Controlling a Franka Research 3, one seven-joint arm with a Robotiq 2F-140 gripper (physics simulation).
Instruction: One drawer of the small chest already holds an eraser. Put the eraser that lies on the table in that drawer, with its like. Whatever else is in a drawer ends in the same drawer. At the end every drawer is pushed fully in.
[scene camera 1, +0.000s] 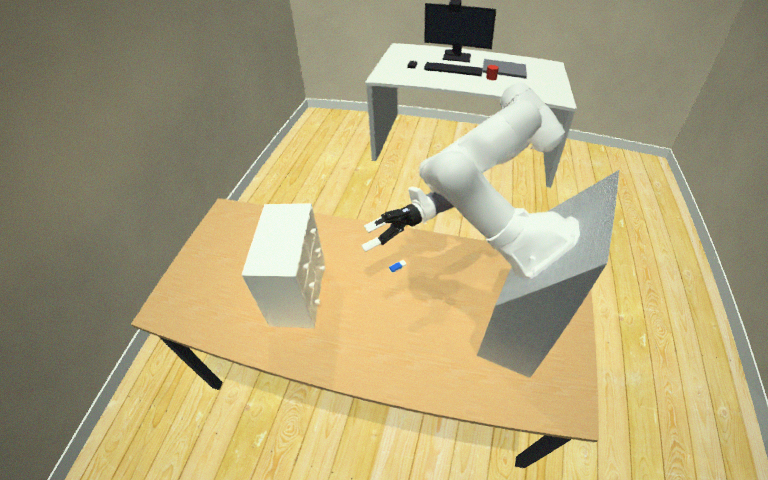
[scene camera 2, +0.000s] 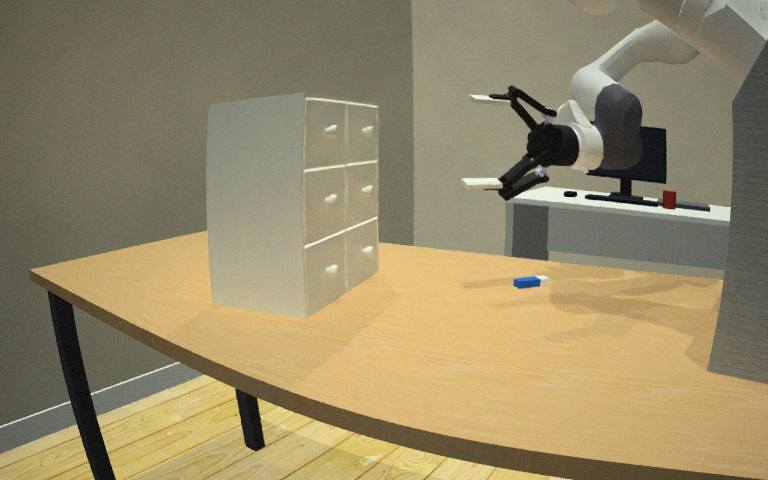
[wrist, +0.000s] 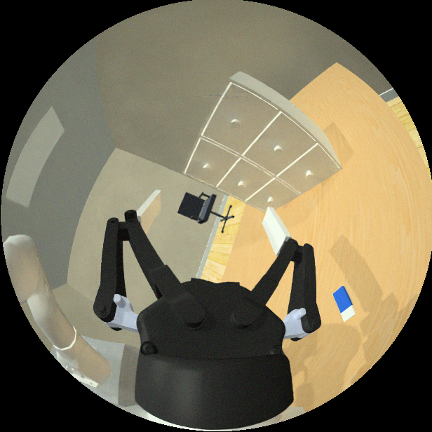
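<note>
The small white chest (scene camera 1: 277, 240) (scene camera 2: 257, 203) (wrist: 260, 145) stands on the table with its drawer fronts facing the robot. It has two columns of three drawers with white knobs. All the drawers look pushed in, so their contents are hidden. A blue eraser with a white end (scene camera 1: 395, 266) (scene camera 2: 527, 282) (wrist: 343, 300) lies flat on the table between the chest and the robot's base. My gripper (scene camera 1: 369, 236) (scene camera 2: 474, 140) (wrist: 213, 207) is open and empty. It points towards the drawer fronts, apart from them, and hangs well above the table height.
The wooden table (scene camera 1: 396, 362) (scene camera 2: 453, 362) (wrist: 370, 165) carries the chest and the grey robot pedestal (scene camera 1: 543, 305) (scene camera 2: 741, 254). A white desk (scene camera 1: 396, 73) (scene camera 2: 526, 195) with a monitor, a keyboard and a red mug (scene camera 1: 492, 72) (scene camera 2: 668, 199) stands behind. A dark chair (wrist: 197, 207) shows in the wrist view.
</note>
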